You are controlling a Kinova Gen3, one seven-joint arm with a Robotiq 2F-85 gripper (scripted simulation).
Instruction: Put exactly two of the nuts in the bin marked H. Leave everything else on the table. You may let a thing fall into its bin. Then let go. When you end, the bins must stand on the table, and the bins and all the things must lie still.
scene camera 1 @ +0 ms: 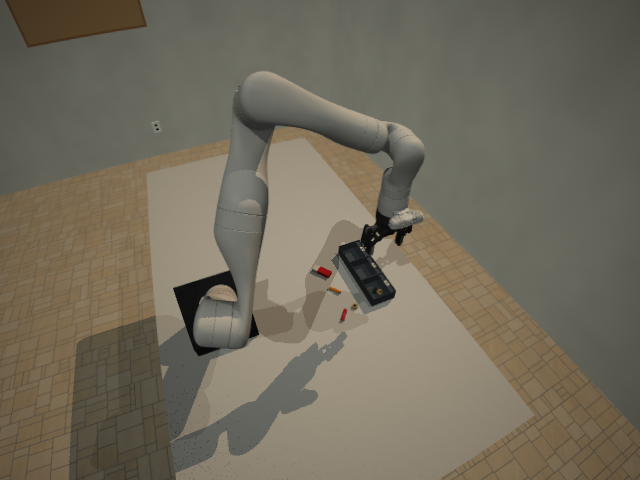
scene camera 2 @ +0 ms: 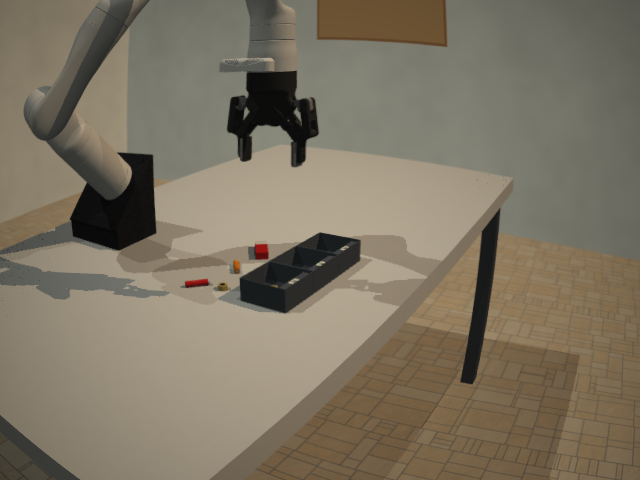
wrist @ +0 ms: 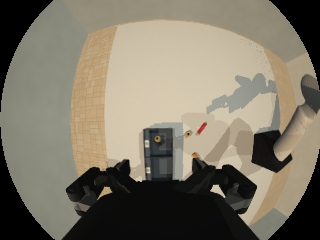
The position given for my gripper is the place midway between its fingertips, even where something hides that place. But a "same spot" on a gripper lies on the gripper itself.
my gripper: scene camera 1; scene camera 2; wrist 160,166
same spot on my gripper: (scene camera 2: 298,148) = (scene camera 1: 403,237)
